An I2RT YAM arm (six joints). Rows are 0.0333 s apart.
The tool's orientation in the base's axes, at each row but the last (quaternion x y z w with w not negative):
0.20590, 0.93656, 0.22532, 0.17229
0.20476, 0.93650, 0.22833, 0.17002
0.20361, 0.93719, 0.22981, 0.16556
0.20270, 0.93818, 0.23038, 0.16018
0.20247, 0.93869, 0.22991, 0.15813
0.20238, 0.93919, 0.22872, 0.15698
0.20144, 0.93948, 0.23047, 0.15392
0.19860, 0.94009, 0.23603, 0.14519
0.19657, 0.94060, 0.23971, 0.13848
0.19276, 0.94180, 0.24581, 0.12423
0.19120, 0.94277, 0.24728, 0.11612
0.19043, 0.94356, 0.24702, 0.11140
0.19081, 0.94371, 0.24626, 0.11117
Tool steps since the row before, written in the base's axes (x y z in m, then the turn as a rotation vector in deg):
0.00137, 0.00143, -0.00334, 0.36, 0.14, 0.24
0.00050, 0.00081, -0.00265, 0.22, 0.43, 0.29
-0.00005, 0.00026, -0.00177, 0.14, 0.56, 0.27
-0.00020, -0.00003, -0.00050, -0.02, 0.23, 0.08
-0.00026, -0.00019, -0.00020, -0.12, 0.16, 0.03
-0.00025, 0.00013, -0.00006, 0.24, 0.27, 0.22
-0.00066, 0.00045, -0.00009, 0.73, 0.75, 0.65
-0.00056, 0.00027, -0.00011, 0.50, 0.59, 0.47
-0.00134, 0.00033, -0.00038, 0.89, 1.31, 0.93
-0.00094, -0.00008, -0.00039, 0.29, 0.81, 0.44
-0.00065, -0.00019, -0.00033, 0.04, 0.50, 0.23
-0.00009, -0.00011, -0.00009, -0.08, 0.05, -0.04
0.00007, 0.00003, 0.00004, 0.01, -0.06, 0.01
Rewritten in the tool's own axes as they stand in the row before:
0.00026, -0.00006, 0.00387, -0.30, 0.34, 0.00
0.00054, -0.00051, 0.00272, -0.06, 0.56, 0.00
0.00055, -0.00069, 0.00156, 0.08, 0.63, 0.03
0.00026, -0.00033, 0.00033, 0.11, 0.22, 0.01
0.00018, -0.00033, 0.00000, 0.17, 0.11, -0.01
0.00029, 0.00000, 0.00000, -0.13, 0.40, 0.01
0.00080, 0.00012, -0.00001, -0.43, 1.16, 0.01
0.00063, -0.00001, -0.00001, -0.26, 0.87, 0.01
0.00139, -0.00033, -0.00002, -0.37, 1.80, 0.05
0.00086, -0.00055, -0.00001, 0.02, 0.96, 0.06
0.00055, -0.00052, 0.00000, 0.14, 0.53, 0.03
0.00005, -0.00016, 0.00000, 0.10, 0.00, 0.03
-0.00006, 0.00007, 0.00000, -0.04, -0.04, -0.03

